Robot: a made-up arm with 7 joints. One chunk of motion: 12 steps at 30 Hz.
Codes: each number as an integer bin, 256 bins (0 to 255) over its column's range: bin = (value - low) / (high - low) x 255, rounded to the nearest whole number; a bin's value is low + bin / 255 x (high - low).
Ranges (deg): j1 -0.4..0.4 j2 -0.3..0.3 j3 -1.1..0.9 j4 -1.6..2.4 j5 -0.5..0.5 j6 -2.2..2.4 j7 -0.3..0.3
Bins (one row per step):
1: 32 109 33 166 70 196 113
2: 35 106 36 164 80 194 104
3: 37 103 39 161 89 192 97
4: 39 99 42 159 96 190 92
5: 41 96 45 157 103 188 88
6: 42 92 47 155 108 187 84
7: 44 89 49 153 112 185 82
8: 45 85 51 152 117 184 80
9: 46 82 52 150 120 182 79
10: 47 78 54 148 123 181 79
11: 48 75 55 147 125 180 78
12: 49 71 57 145 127 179 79
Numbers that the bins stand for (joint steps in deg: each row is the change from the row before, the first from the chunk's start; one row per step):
1: -0.300 -0.044 -0.841 1.004 -0.225 1.336 -0.034
2: -0.290 -0.051 -0.818 0.973 -0.186 1.300 -0.055
3: -0.284 -0.058 -0.794 0.925 -0.151 1.264 -0.072
4: -0.278 -0.067 -0.771 0.894 -0.124 1.227 -0.084
5: -0.271 -0.074 -0.747 0.863 -0.096 1.191 -0.093
6: -0.268 -0.084 -0.731 0.831 -0.076 1.173 -0.102
7: -0.262 -0.091 -0.716 0.800 -0.061 1.137 -0.107
8: -0.259 -0.100 -0.700 0.784 -0.041 1.119 -0.112
9: -0.256 -0.107 -0.692 0.753 -0.029 1.083 -0.114
10: -0.253 -0.116 -0.676 0.722 -0.018 1.065 -0.114
11: -0.249 -0.124 -0.669 0.706 -0.010 1.047 -0.116
12: -0.246 -0.133 -0.653 0.675 -0.002 1.029 -0.114

